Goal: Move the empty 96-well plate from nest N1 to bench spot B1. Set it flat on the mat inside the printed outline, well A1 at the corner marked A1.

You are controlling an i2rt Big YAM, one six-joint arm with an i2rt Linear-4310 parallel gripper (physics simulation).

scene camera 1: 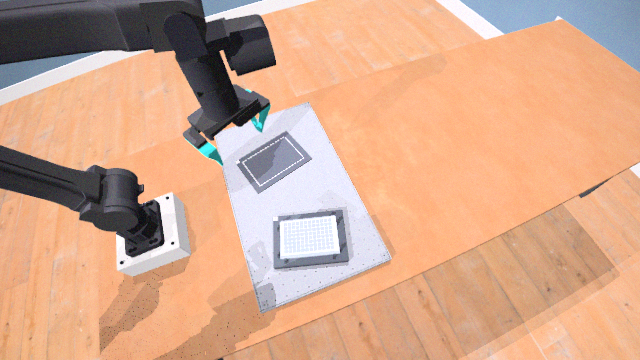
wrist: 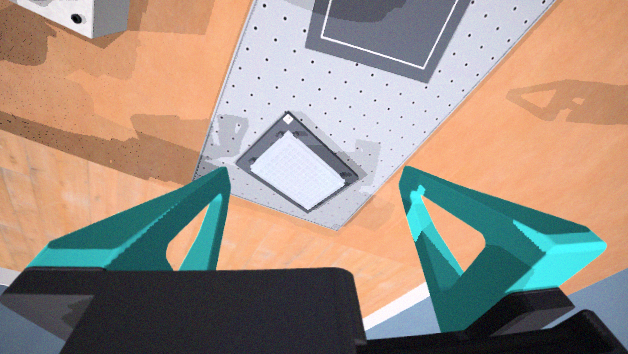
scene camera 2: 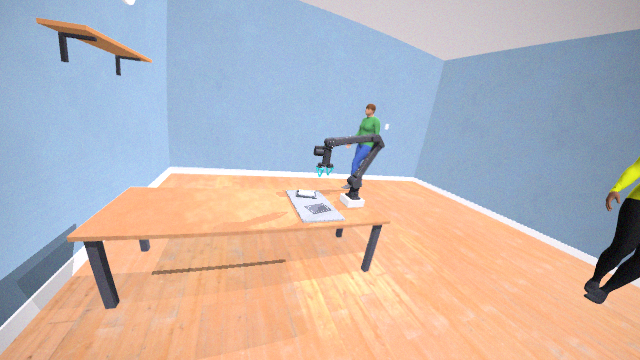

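Pixels of known places: gripper, fingertip midpoint: [scene camera 1: 240,147] [wrist: 317,175] [scene camera 2: 323,176]; arm's base, origin of the base link: [scene camera 1: 145,228] [scene camera 2: 352,197].
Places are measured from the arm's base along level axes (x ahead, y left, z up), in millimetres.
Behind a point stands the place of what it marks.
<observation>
The white 96-well plate [scene camera 1: 309,237] @[x 345, y -167, z -25 mm] [scene camera 2: 306,192] @[x 350, y -156, z -20 mm] [wrist: 298,171] @[x 338, y -154, z -21 mm] sits in the dark nest N1 [scene camera 1: 310,264] @[x 324, y -221, z -35 mm] [wrist: 244,162] @[x 260, y -184, z -34 mm], which has a white marker at one corner. The dark mat of spot B1 [scene camera 1: 255,186] @[x 272, y 23, z -44 mm] [scene camera 2: 318,208] @[x 340, y 88, z -44 mm] [wrist: 367,62] @[x 348, y 22, z -44 mm] carries a white printed outline and no plate on it; a small pale mark shows at one corner in scene camera 1. My gripper [scene camera 1: 241,147] @[x 286, y -23, z 166 mm] [scene camera 2: 324,173] @[x 286, y -23, z 166 mm] [wrist: 317,175] @[x 286, y -23, z 166 mm] is open and empty, with teal fingers spread wide. It hangs high above the board's end on the B1 side, apart from the plate. The lettering at the corners is too small to read.
The perforated grey board [scene camera 1: 305,200] @[x 373, y -68, z -46 mm] [scene camera 2: 296,204] @[x 479, y 0, z -49 mm] [wrist: 280,75] @[x 259, y -43, z -46 mm] carries nest and mat on the wooden table [scene camera 1: 475,125] @[x 910, y -49, z -59 mm] [scene camera 2: 200,210] @[x 1107, y 25, z -59 mm]. The arm's white base block [scene camera 1: 177,227] @[x 74, y -27, z -5 mm] [scene camera 2: 352,201] @[x 46, y 71, z -6 mm] [wrist: 111,17] @[x 74, y -61, z -27 mm] stands beside the board. A person in green [scene camera 2: 369,125] stands behind the arm; a person in yellow [scene camera 2: 631,182] is at the far right.
</observation>
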